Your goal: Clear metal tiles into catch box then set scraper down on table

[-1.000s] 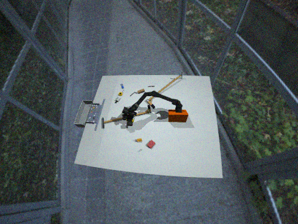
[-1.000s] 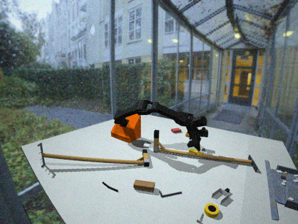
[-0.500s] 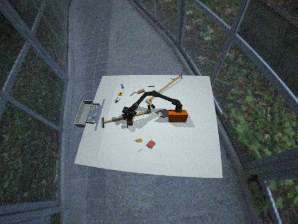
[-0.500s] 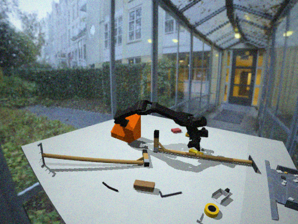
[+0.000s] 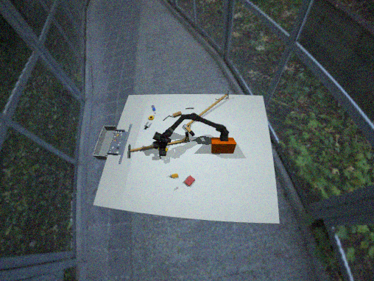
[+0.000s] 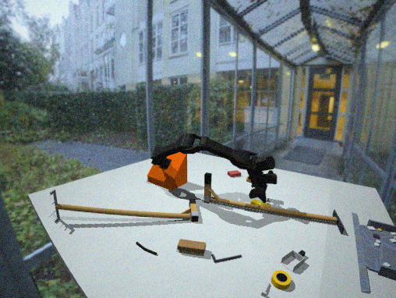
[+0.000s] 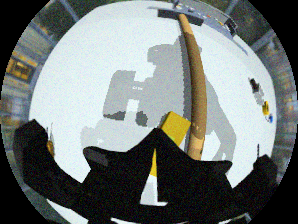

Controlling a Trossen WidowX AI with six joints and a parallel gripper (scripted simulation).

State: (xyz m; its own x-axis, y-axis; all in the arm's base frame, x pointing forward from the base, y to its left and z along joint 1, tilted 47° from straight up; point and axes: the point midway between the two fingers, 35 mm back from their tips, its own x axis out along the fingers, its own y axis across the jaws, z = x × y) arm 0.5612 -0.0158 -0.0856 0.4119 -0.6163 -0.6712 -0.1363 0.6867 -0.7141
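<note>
The yellow block is 20 mm behind my gripper tip, 10 mm to the right of it and 10 mm below it. The rest, counted from my gripper tip: long scraper (50 mm to the right, 40 mm above, 30 mm ahead); hex key (390 mm to the right, 20 mm below, 20 mm behind); metal bracket (280 mm to the right, 190 mm ahead, 10 mm below).
</note>
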